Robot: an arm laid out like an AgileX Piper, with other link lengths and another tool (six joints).
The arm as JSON. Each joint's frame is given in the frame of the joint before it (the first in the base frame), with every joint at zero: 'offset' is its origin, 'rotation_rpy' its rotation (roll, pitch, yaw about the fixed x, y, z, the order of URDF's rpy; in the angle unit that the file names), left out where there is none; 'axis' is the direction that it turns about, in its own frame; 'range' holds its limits. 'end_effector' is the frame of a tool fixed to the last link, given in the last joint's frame.
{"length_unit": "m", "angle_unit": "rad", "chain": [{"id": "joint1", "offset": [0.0, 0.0, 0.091], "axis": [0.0, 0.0, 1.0], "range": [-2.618, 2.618]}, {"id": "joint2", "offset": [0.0, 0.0, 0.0], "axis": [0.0, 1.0, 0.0], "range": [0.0, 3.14]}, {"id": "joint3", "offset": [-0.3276, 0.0, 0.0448], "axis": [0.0, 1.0, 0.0], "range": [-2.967, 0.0]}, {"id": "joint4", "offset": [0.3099, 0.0, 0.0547], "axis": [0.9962, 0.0, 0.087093], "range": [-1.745, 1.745]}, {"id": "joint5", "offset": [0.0, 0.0, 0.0], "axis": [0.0, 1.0, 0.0], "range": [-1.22, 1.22]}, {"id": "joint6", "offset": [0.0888, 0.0, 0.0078], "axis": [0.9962, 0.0, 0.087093], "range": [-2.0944, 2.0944]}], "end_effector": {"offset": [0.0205, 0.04, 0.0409], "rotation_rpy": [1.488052, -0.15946, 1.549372]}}
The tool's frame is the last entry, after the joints.
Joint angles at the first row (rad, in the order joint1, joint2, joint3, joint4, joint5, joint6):
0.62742, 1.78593, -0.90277, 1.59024, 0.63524, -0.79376
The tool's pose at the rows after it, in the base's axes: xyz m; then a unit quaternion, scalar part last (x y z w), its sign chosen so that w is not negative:
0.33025, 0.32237, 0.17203, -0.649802, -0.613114, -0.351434, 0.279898
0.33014, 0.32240, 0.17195, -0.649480, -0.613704, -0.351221, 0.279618
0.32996, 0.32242, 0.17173, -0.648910, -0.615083, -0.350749, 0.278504
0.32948, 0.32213, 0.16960, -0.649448, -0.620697, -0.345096, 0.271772
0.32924, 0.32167, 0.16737, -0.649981, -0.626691, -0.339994, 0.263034
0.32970, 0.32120, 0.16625, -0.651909, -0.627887, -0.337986, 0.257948
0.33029, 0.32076, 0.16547, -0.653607, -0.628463, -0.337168, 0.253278
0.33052, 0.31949, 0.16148, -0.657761, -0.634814, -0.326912, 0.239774
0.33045, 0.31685, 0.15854, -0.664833, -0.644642, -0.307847, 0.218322
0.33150, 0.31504, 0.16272, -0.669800, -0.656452, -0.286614, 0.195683
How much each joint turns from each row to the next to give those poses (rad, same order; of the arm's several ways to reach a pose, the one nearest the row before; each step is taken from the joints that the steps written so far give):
0.00000, -0.00002, 0.00001, -0.00229, 0.00000, 0.00002
0.00001, 0.00002, 0.00001, -0.00147, 0.00000, -0.00004
0.00000, -0.00001, 0.00000, -0.00373, -0.00098, 0.00001
0.00000, 0.00001, -0.00003, -0.02842, -0.00953, 0.01486
-0.00002, 0.00001, 0.00000, -0.02893, -0.01282, 0.01314
0.00002, -0.00001, 0.00002, -0.01150, -0.00971, 0.00775
0.00000, 0.00000, 0.00000, -0.00678, -0.00927, 0.00407
-0.00001, -0.00001, -0.00001, -0.05318, -0.02184, 0.03735
-0.00001, -0.00890, -0.00311, -0.12028, -0.02861, 0.09953
0.00002, -0.01839, -0.01962, -0.18171, -0.00948, 0.16070

